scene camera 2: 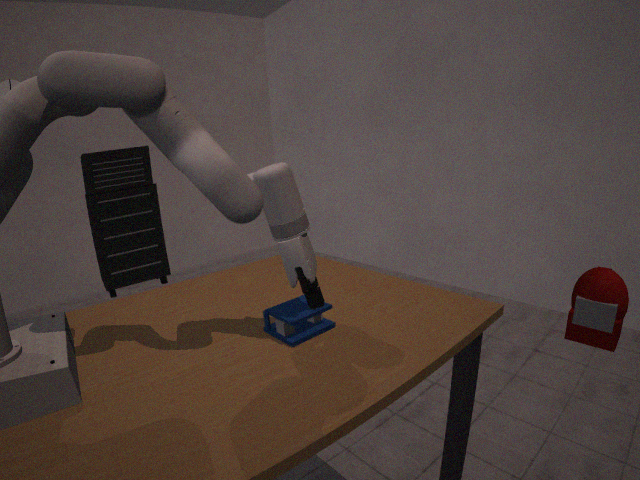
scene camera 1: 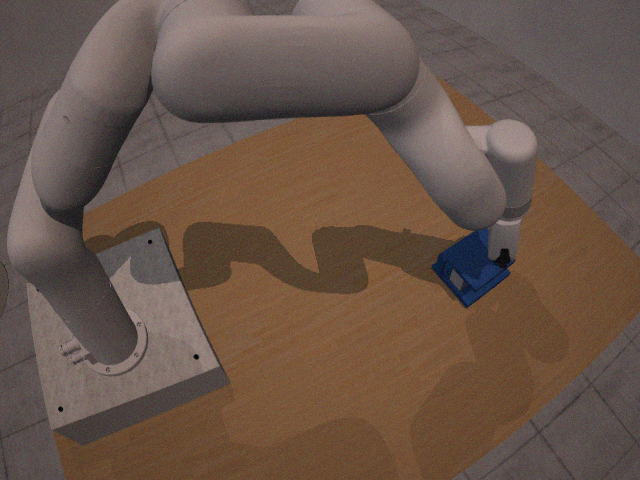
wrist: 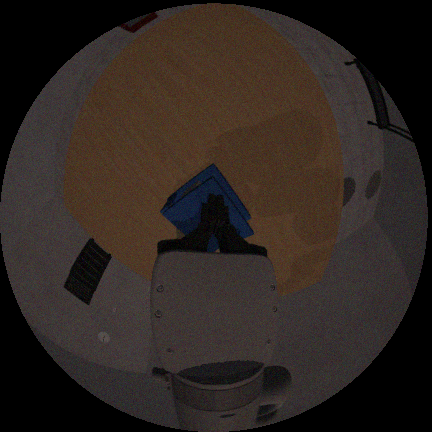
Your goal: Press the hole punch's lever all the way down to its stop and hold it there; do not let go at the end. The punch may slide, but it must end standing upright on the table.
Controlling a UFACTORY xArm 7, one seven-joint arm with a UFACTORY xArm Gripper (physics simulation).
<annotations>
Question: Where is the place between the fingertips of my gripper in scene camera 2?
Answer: At 317, 305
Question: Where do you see a blue hole punch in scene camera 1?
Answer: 447, 274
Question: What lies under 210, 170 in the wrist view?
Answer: A blue hole punch.
</annotations>
